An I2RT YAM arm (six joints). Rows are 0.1 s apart.
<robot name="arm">
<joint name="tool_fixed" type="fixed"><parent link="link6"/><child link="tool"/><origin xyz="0 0 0" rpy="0 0 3.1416"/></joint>
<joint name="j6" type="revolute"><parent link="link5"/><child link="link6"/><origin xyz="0 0.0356 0.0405" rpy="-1.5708 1.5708 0"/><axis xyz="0 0 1"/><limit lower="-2.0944" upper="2.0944"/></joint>
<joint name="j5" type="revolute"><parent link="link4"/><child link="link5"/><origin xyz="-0.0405 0.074 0.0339" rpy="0 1.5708 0"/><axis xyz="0 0 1"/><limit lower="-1.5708" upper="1.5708"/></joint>
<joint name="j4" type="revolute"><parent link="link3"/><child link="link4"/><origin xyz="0.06 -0.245 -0.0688" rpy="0 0 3.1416"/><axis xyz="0 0 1"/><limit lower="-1.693" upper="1.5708"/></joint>
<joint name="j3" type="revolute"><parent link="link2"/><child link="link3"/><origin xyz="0 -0.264 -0.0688" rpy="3.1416 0 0"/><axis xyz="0 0 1"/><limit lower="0" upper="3.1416"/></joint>
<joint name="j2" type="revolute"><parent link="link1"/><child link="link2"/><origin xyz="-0.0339 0.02 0.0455" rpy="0 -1.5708 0"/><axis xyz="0 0 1"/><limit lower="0" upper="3.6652"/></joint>
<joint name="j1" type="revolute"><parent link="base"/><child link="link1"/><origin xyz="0 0 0.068" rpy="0 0 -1.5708"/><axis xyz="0 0 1"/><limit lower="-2.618" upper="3.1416"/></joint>
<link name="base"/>
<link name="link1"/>
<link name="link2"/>
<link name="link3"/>
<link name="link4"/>
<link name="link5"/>
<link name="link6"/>
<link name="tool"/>
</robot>
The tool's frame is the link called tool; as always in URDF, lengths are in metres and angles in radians.
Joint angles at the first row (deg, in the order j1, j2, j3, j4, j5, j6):
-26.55 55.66 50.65 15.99 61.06 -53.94
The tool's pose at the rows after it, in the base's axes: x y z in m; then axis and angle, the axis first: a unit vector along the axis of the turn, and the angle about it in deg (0 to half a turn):
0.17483, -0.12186, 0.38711, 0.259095, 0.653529, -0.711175, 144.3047
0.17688, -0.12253, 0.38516, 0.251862, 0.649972, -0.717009, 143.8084
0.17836, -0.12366, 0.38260, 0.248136, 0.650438, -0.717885, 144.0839
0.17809, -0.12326, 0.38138, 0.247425, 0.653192, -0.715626, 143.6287
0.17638, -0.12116, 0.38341, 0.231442, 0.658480, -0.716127, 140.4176
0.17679, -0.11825, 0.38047, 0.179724, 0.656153, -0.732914, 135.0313
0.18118, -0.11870, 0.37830, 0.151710, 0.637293, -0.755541, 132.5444
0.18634, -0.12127, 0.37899, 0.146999, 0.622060, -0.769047, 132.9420
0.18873, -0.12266, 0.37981, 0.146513, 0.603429, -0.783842, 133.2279
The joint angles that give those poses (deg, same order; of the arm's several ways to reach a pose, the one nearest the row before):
-26.55 55.78 50.24 17.66 60.17 -54.56
-26.52 56.20 49.31 20.75 59.42 -56.32
-26.63 56.56 48.87 21.58 59.21 -56.81
-26.61 56.34 48.69 20.96 58.80 -56.04
-26.63 55.38 48.43 20.90 55.26 -55.49
-26.66 54.50 45.63 27.04 47.75 -58.89
-26.66 55.76 43.73 35.06 44.17 -62.92
-26.66 57.74 43.72 39.88 44.10 -65.82
-26.69 59.19 43.37 45.05 44.17 -68.77

